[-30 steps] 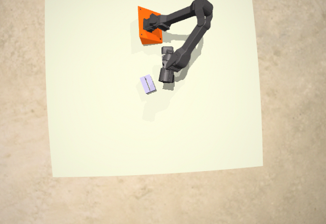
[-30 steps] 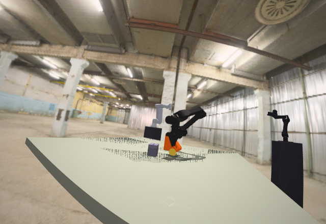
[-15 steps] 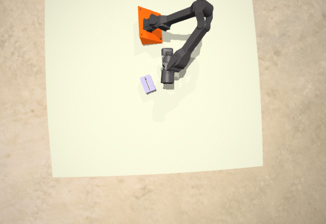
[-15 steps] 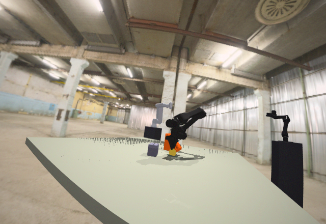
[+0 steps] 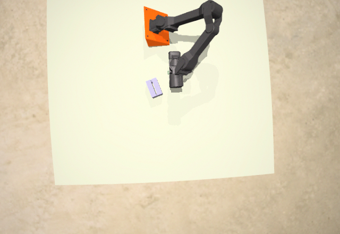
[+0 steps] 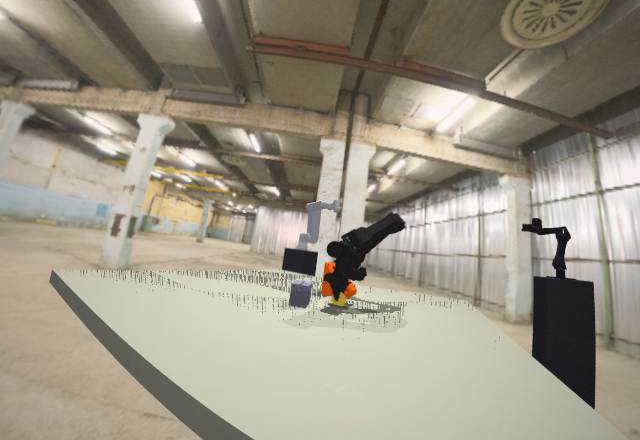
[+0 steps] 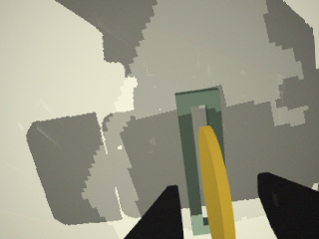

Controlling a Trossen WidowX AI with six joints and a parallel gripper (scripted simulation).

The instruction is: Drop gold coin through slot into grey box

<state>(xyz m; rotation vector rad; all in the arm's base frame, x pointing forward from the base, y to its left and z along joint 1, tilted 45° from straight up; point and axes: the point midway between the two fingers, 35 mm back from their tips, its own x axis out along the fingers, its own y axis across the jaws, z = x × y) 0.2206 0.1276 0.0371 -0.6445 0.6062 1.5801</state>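
Right now my gripper tip is right at the gold coin.
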